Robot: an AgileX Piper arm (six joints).
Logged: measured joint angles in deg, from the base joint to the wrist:
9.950 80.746 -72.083 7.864 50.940 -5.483
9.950 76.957 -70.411 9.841 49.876 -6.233
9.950 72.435 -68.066 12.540 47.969 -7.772
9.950 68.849 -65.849 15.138 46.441 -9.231
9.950 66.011 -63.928 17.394 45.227 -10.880
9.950 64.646 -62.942 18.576 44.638 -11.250
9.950 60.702 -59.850 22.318 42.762 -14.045
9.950 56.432 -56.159 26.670 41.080 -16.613
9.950 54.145 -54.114 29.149 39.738 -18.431
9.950 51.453 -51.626 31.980 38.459 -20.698
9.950 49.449 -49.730 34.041 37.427 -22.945
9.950 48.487 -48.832 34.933 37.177 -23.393
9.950 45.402 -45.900 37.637 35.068 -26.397
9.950 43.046 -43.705 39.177 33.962 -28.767
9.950 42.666 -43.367 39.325 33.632 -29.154
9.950 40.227 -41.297 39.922 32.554 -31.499
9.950 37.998 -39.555 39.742 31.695 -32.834
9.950 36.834 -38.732 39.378 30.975 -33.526
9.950 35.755 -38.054 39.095 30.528 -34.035
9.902 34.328 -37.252 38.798 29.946 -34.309
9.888 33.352 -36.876 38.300 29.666 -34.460
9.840 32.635 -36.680 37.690 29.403 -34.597
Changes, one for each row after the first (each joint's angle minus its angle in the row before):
0.000 -3.789 1.672 1.977 -1.064 -0.750
0.000 -4.522 2.345 2.699 -1.907 -1.539
0.000 -3.586 2.217 2.598 -1.528 -1.459
0.000 -2.838 1.921 2.256 -1.214 -1.649
0.000 -1.365 0.986 1.182 -0.589 -0.370
0.000 -3.944 3.092 3.742 -1.876 -2.795
0.000 -4.270 3.691 4.352 -1.682 -2.568
0.000 -2.287 2.045 2.479 -1.342 -1.818
0.000 -2.692 2.488 2.831 -1.279 -2.267
0.000 -2.004 1.896 2.061 -1.032 -2.247
0.000 -0.962 0.898 0.892 -0.250 -0.448
0.000 -3.085 2.932 2.704 -2.109 -3.004
0.000 -2.356 2.195 1.540 -1.106 -2.370
0.000 -0.380 0.338 0.148 -0.330 -0.387
0.000 -2.439 2.070 0.597 -1.078 -2.345
0.000 -2.229 1.742 -0.180 -0.859 -1.335
0.000 -1.164 0.823 -0.364 -0.720 -0.692
0.000 -1.079 0.678 -0.283 -0.447 -0.509
-0.048 -1.427 0.802 -0.297 -0.582 -0.274
-0.014 -0.976 0.376 -0.498 -0.280 -0.151
-0.048 -0.717 0.196 -0.610 -0.263 -0.137

